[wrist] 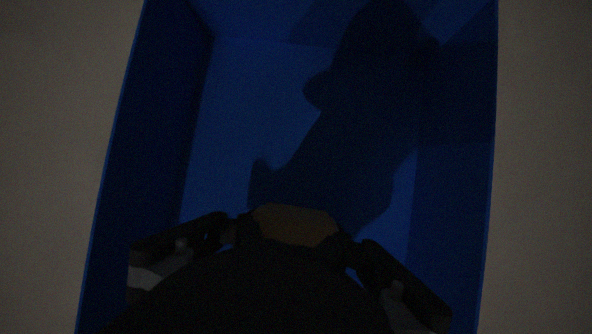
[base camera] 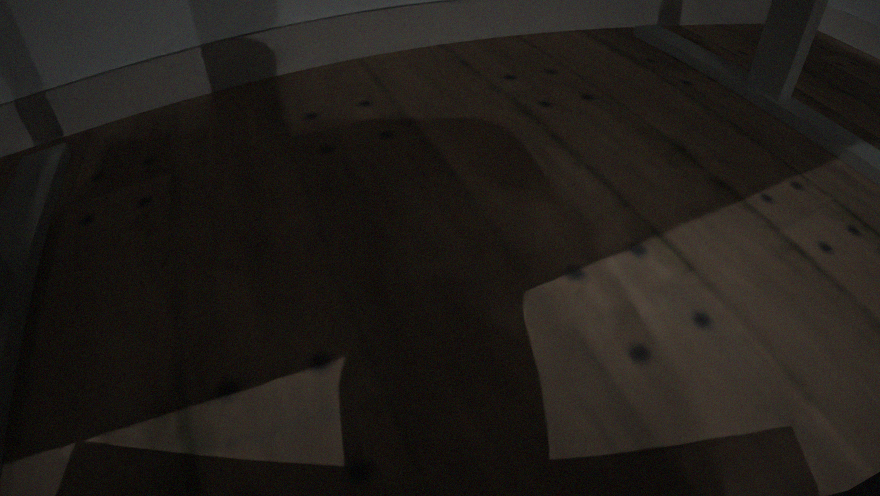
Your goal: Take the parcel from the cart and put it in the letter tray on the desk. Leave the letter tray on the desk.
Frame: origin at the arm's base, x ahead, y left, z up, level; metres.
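Seen in the pictures: gripper, fingertip midpoint: (wrist: pixel 295 220).
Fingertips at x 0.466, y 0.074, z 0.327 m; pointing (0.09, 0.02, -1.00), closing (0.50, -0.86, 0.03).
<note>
A point is followed by its place in that frame.
A brown parcel (wrist: pixel 296 226) @(x 0.474, y 0.078, z 0.376 m) shows between the fingers at the lower middle of the wrist view. My gripper (wrist: pixel 295 220) @(x 0.466, y 0.074, z 0.327 m) is shut on it. Most of the parcel's lower part is hidden by the dark gripper body. The blue letter tray (wrist: pixel 240 115) @(x 0.513, y 0.192, z 0.326 m) lies below the gripper, with its side walls to the left and right of the fingers. The parcel is over the tray's inside; whether it touches the tray's floor I cannot tell. The tray, the parcel and the gripper do not show in the base camera view.
The pale desk top (wrist: pixel 50 100) @(x 0.377, y 0.396, z 0.323 m) shows on both sides of the tray. A dark shadow of the arm falls across the tray. In the base camera view, a grey desk leg (base camera: pixel 782 49) @(x 0.846, y -0.632, z -0.280 m) stands at the upper right on the plank floor (base camera: pixel 616 394) @(x 0.291, y -0.149, z -0.397 m), and a pale wall (base camera: pixel 123 36) @(x 0.845, y 0.510, z -0.257 m) is behind.
</note>
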